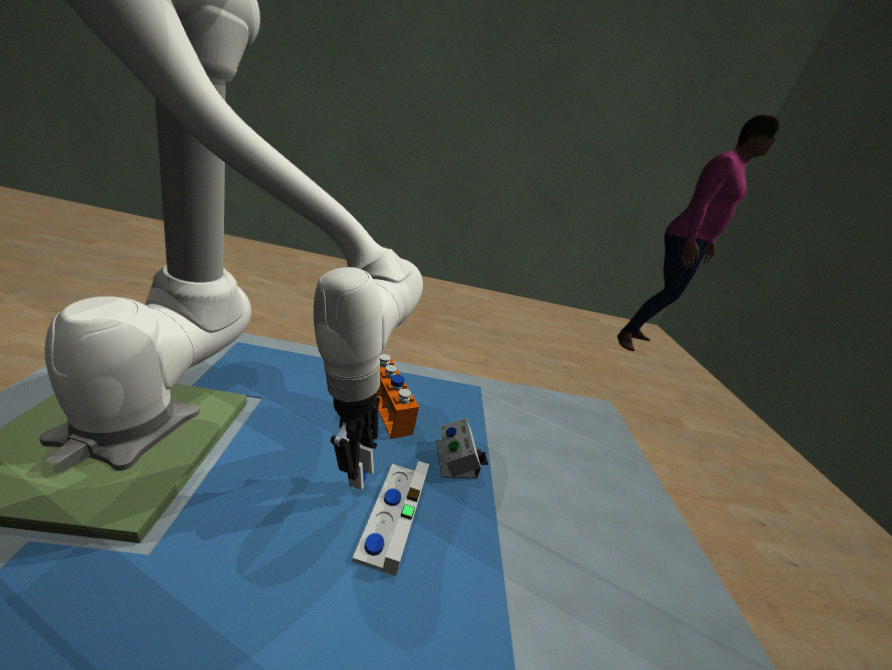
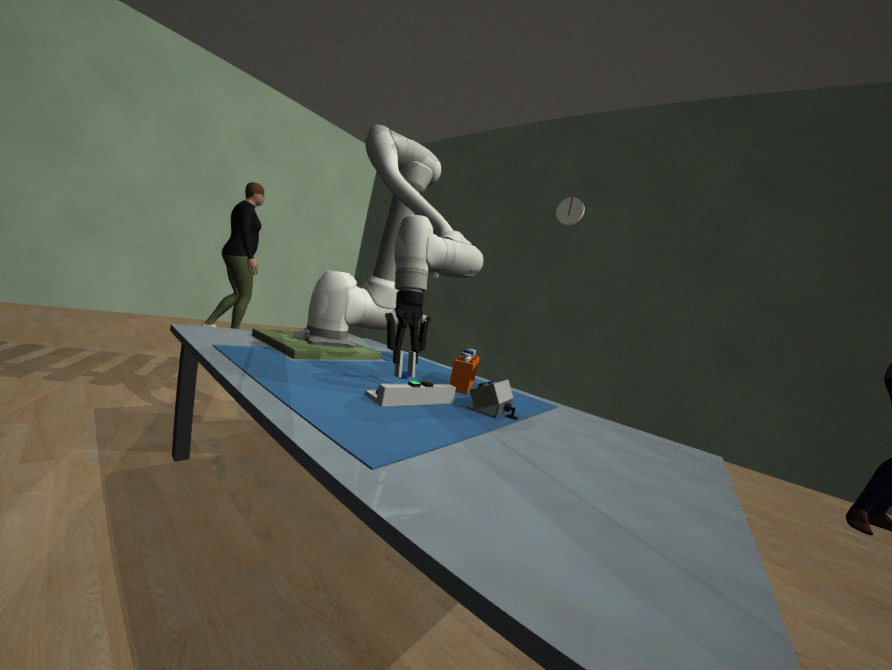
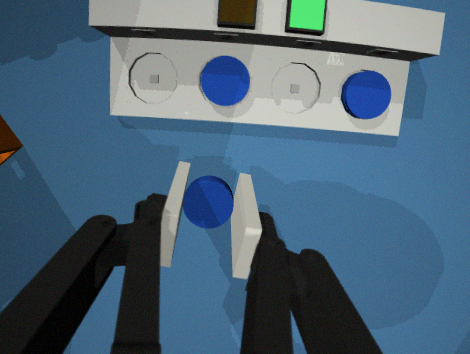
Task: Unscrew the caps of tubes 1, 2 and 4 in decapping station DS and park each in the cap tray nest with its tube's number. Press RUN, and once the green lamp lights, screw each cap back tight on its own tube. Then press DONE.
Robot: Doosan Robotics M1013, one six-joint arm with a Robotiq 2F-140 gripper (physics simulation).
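Places are measured from the arm's base along level axes (x ahead, y left, z up), in millimetres.
Pixels of known places: gripper, between the fingertips: [image 1: 361,478] [image 2: 404,376] [image 3: 211,187]; arm's base, origin of its link: [image 1: 128,425] [image 2: 325,341].
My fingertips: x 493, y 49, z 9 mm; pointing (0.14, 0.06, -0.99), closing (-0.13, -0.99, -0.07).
Note:
For each thing: its top centre in the pictures, then the offset to it from my fingertips. Level surfaces: height alone.
- white tray, centre of its top: [image 3: 268,57] [image 1: 397,497] [image 2: 414,379] dx +86, dy -28, dz +18 mm
- green lamp, centre of its top: [image 3: 307,11] [image 1: 408,510] dx +114, dy -48, dz +18 mm
- amber lamp, centre of its top: [image 3: 237,5] [image 1: 413,493] dx +113, dy -8, dz +18 mm
- orange rack, centre of its top: [image 1: 393,378] [image 2: 468,356] dx -33, dy +266, dz +68 mm
- grey box, centre of its top: [image 1: 463,434] [image 2: 495,379] dx +181, dy +166, dz +49 mm
- blue button, centre of its top: [image 1: 452,429] dx +153, dy +180, dz +40 mm
- green button, centre of its top: [image 1: 455,443] dx +168, dy +138, dz +40 mm
- blue mat, height of its surface: dz -35 mm
- grey table, height of its surface: dz -38 mm
My gripper [image 1: 360,479] [image 2: 405,373] [image 3: 211,187] points down and is shut on a blue cap [image 1: 363,477] [image 3: 208,201], low at the blue mat beside the white tray [image 1: 400,537] [image 2: 418,395] [image 3: 260,112]. The tray has two blue caps in nests, a left one [image 3: 225,81] and a right one [image 3: 366,95]. Its other two nests are empty. On its raised edge a green lamp [image 1: 408,511] [image 3: 306,14] is lit, and an amber lamp [image 1: 413,494] [image 3: 237,12] is dark. The orange rack [image 1: 405,423] [image 2: 462,376] holds tubes; one has a blue cap [image 1: 398,380], three show pale open tops.
A grey box [image 1: 470,461] [image 2: 493,398] with a blue button [image 1: 451,432] and a green button [image 1: 453,446] stands beside the rack and tray. The arm's base stands on a green plate [image 1: 129,525] [image 2: 338,354]. The blue mat [image 1: 447,598] [image 2: 374,439] lies on the grey table [image 1: 576,519] [image 2: 612,540].

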